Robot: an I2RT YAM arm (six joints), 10 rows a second.
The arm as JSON. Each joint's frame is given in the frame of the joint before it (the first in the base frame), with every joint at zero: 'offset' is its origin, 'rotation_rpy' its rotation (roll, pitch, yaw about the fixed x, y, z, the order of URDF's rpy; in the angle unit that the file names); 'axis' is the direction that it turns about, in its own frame. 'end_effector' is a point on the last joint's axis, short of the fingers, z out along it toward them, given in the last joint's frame.
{
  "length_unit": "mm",
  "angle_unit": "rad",
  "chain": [
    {
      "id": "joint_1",
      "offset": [
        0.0,
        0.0,
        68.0
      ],
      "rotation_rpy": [
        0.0,
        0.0,
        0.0
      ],
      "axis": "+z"
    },
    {
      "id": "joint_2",
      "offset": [
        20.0,
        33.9,
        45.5
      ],
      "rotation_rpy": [
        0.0,
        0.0,
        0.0
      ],
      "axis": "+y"
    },
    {
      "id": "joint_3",
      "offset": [
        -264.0,
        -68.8,
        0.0
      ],
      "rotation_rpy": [
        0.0,
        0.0,
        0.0
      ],
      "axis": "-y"
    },
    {
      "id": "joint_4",
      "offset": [
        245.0,
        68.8,
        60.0
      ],
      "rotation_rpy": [
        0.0,
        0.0,
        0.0
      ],
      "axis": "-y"
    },
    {
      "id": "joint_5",
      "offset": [
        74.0,
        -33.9,
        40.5
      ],
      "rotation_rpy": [
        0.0,
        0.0,
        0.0
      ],
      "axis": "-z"
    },
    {
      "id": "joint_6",
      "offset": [
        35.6,
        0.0,
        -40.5
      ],
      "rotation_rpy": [
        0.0,
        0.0,
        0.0
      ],
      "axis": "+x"
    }
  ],
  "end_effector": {
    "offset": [
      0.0,
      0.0,
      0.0
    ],
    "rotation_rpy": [
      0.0,
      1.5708,
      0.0
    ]
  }
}
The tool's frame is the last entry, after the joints.
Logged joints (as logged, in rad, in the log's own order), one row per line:
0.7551, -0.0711, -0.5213, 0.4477, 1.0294, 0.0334
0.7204, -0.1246, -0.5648, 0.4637, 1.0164, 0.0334
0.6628, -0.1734, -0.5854, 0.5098, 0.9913, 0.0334
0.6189, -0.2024, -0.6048, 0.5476, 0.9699, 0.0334
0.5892, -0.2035, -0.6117, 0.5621, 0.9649, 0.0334
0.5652, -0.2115, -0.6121, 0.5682, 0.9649, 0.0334
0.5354, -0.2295, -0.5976, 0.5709, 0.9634, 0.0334
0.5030, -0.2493, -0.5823, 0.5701, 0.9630, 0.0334
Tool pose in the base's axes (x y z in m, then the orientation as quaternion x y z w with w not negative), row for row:
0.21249, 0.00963, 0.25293, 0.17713, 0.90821, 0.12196, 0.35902
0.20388, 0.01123, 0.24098, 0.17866, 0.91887, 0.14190, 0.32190
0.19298, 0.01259, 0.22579, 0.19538, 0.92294, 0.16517, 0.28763
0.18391, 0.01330, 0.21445, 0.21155, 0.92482, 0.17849, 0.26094
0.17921, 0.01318, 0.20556, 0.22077, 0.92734, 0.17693, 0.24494
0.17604, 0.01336, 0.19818, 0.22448, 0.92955, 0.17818, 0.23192
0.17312, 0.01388, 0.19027, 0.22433, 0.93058, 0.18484, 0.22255
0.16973, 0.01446, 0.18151, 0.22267, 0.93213, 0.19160, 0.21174
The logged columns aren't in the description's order. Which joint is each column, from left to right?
Columns, left to right: joint_3, joint_5, joint_4, joint_6, joint_2, joint_1.
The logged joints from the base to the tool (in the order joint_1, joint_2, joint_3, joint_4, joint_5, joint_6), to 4 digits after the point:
0.0334, 1.0294, 0.7551, -0.5213, -0.0711, 0.4477
0.0334, 1.0164, 0.7204, -0.5648, -0.1246, 0.4637
0.0334, 0.9913, 0.6628, -0.5854, -0.1734, 0.5098
0.0334, 0.9699, 0.6189, -0.6048, -0.2024, 0.5476
0.0334, 0.9649, 0.5892, -0.6117, -0.2035, 0.5621
0.0334, 0.9649, 0.5652, -0.6121, -0.2115, 0.5682
0.0334, 0.9634, 0.5354, -0.5976, -0.2295, 0.5709
0.0334, 0.9630, 0.5030, -0.5823, -0.2493, 0.5701

